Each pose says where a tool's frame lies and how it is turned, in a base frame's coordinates. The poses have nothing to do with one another.
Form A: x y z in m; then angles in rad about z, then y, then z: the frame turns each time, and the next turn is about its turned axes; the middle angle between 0 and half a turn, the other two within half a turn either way.
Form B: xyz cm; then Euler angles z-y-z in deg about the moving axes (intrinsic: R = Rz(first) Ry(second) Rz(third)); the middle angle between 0 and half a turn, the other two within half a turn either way. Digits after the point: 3 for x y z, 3 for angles.
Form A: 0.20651 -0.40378 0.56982 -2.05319 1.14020 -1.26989
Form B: 20.651 -40.378 56.982 -117.639 65.329 -72.759
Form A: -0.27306 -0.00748 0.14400 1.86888 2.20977 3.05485
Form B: -27.306 -0.748 14.400 107.079 126.610 175.030
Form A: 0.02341 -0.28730 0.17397 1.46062 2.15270 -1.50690
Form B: 2.341 -28.730 17.397 83.687 123.341 -86.339
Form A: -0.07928 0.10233 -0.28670 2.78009 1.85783 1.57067
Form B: -7.928 10.233 -28.670 159.287 106.446 89.993
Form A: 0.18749 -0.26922 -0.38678 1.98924 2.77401 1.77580
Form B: 18.749 -26.922 -38.678 113.975 158.939 101.746
